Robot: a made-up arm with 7 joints. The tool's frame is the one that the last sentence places. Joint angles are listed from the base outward.
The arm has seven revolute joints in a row. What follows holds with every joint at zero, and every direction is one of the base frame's.
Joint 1 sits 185 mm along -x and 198 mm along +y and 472 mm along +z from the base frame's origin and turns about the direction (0.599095, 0.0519, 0.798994).
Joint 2 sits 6 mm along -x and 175 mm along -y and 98 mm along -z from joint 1 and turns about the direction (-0.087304, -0.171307, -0.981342).
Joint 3 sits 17 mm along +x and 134 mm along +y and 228 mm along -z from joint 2 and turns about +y.
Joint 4 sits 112 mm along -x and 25 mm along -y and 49 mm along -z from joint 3 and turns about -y.
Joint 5 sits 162 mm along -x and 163 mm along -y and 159 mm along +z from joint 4 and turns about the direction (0.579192, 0.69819, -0.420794).
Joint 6 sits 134 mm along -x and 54 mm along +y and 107 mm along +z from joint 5 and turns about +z.
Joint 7 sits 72 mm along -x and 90 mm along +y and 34 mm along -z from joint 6 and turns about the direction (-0.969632, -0.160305, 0.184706).
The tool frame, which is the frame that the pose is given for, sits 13 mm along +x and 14 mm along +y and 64 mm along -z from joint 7; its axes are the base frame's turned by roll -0.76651, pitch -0.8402 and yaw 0.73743 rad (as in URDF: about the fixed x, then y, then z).
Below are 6 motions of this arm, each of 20 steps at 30 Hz.
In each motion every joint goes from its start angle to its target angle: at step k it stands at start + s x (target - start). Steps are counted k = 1, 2, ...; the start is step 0. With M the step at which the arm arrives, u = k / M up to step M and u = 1 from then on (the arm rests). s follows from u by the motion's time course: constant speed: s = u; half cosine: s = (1 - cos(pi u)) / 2; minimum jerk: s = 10 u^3 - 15 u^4 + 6 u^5.
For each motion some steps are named. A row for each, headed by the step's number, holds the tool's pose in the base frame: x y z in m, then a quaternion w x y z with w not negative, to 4 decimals.
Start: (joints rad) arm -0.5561 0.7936 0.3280 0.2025 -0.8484 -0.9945 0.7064
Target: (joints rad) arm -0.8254 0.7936 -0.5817 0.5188 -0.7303 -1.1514 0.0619
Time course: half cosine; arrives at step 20
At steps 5, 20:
5: -0.3844 0.2415 0.0748 0.1783 -0.9208 -0.1303 -0.3215
20: -0.3452 -0.0774 -0.0961 0.3053 0.7146 0.5733 0.2598

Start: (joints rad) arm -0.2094 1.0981 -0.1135 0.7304 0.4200 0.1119 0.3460
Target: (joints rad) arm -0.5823 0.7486 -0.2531 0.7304 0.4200 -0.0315 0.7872
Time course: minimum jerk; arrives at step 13
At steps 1, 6, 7, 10, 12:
1: -0.2544 0.3770 -0.1016 0.4785 -0.6922 -0.4862 -0.2357
6: -0.3032 0.3133 -0.1266 0.4181 -0.7759 -0.4302 -0.1952
7: -0.3212 0.2926 -0.1325 0.3964 -0.8014 -0.4091 -0.1822
10: -0.3667 0.2460 -0.1413 0.3430 -0.8564 -0.3545 -0.1527
12: -0.3777 0.2358 -0.1423 0.3303 -0.8679 -0.3411 -0.1461

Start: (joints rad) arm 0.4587 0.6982 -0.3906 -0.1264 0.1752 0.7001 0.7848
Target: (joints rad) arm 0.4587 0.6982 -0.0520 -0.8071 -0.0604 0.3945 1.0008
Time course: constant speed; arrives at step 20
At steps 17, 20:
17: -0.4018 0.1655 0.4050 0.7502 -0.2245 -0.3853 0.4881
20: -0.3560 0.1432 0.4303 0.7616 -0.1949 -0.3415 0.5152

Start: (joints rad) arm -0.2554 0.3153 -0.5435 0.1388 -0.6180 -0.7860 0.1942
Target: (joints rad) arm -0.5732 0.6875 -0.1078 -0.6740 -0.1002 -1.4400 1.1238
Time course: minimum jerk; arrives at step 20
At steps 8, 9, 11, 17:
8: -0.4675 0.1996 0.0385 0.4162 -0.7782 -0.3389 -0.3263
9: -0.4582 0.2165 0.0793 0.4410 -0.7955 -0.2327 -0.3442
11: -0.4251 0.2401 0.1647 0.4812 -0.7957 0.0000 -0.3678
17: -0.3284 0.2207 0.3312 0.5215 -0.6276 0.4606 -0.3494

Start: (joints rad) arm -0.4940 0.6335 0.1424 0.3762 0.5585 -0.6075 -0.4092
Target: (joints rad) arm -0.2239 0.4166 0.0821 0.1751 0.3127 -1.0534 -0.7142
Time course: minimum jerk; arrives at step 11
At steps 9, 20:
9: -0.3924 0.2604 0.2815 0.5222 -0.2515 -0.3602 -0.7310
20: -0.3941 0.2553 0.2830 0.5212 -0.2486 -0.3606 -0.7325

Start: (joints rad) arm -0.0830 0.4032 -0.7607 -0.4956 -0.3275 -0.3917 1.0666
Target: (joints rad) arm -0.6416 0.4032 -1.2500 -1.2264 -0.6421 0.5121 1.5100
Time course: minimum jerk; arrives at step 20
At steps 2, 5, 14, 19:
2: -0.5136 0.1920 0.0419 0.4648 -0.8321 -0.2845 0.1029
5: -0.5144 0.1853 0.0435 0.4248 -0.8517 -0.2672 0.1506
14: -0.5265 0.1377 0.1004 0.1084 -0.8508 -0.0851 0.5071
19: -0.5296 0.1319 0.1219 0.0446 -0.8135 -0.0442 0.5782

